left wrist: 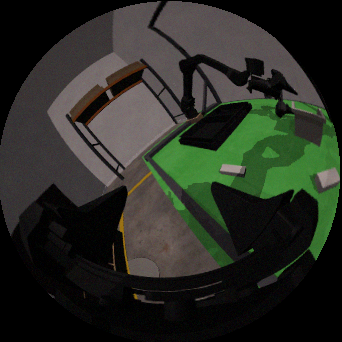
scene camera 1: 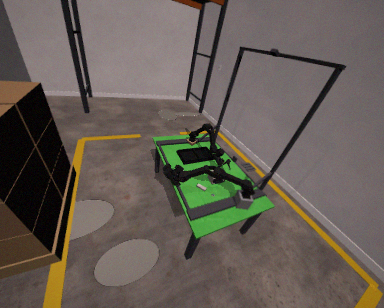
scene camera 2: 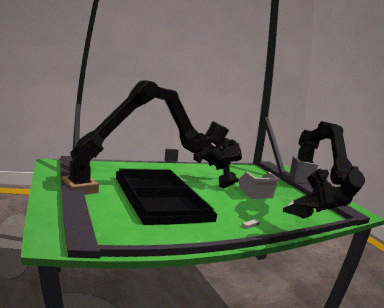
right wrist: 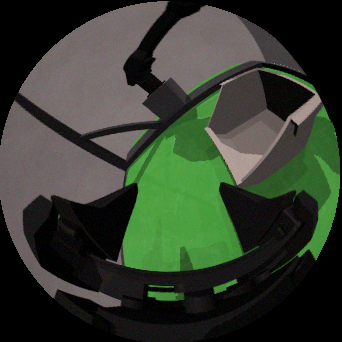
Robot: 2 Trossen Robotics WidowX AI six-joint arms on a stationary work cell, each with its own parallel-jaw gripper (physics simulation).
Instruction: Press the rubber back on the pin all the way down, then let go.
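Frame: origin at the left arm's base, x down, y left, z ahead, level; metres.
Seen in the pictures: left gripper, between the fingertips: (left wrist: 169, 188) (scene camera 1: 173, 167) (scene camera 2: 288, 206); right gripper, between the fingertips: (scene camera 1: 226, 172) (scene camera 2: 238, 170) (right wrist: 179, 186); left arm's base, origin of its link: (scene camera 1: 245, 195) (scene camera 2: 305, 160) (right wrist: 156, 88); right arm's base, origin of its link: (left wrist: 193, 116) (scene camera 1: 191, 140) (scene camera 2: 79, 180).
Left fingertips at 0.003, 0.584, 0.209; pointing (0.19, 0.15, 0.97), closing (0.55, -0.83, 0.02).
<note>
Offsets run from my left fingertips to a thing's top centre, as dx, dy, dz. "spot": to the spot under its first point.
A small pale block {+0.094, -0.093, +0.072} (scene camera 1: 201, 187) (scene camera 2: 250, 224) (left wrist: 233, 170) lies flat on the green table. A second pale block (left wrist: 328, 179) shows at the right of the left wrist view. I cannot tell whether either is the rubber, and no pin can be made out. My left gripper (scene camera 2: 295, 209) (left wrist: 169, 188) is open and empty, low near the table's front edge at the right of scene camera 2. My right gripper (scene camera 2: 228, 180) (right wrist: 179, 186) is open and empty, above the table beside a grey bin {spot: +0.059, -0.330, +0.034} (scene camera 2: 257, 186) (left wrist: 309, 125) (right wrist: 280, 157).
A black divided tray {+0.067, -0.219, +0.349} (scene camera 2: 180, 219) (left wrist: 200, 143) lies left of the grey bin in scene camera 2. Dark rails (scene camera 2: 170, 250) run along the green table's edges. Dark posts (scene camera 2: 267, 80) rise behind it. A stack of boxes (scene camera 1: 30, 150) stands on the floor at the left.
</note>
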